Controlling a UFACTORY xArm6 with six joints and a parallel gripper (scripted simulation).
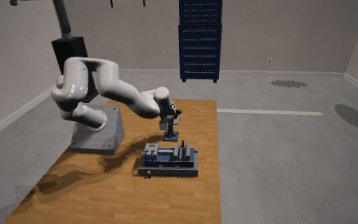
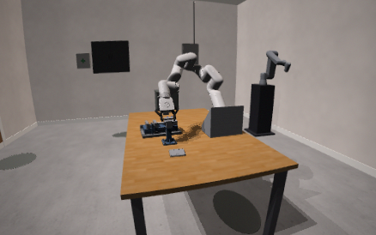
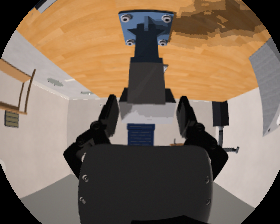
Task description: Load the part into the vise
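The part lies 10 mm to the left of my hand. The rest, counted from my hand: air cylinder 50 mm behind, 230 mm to the right, 90 mm below; air cylinder rod 30 mm ahead, 220 mm to the right, 90 mm below.
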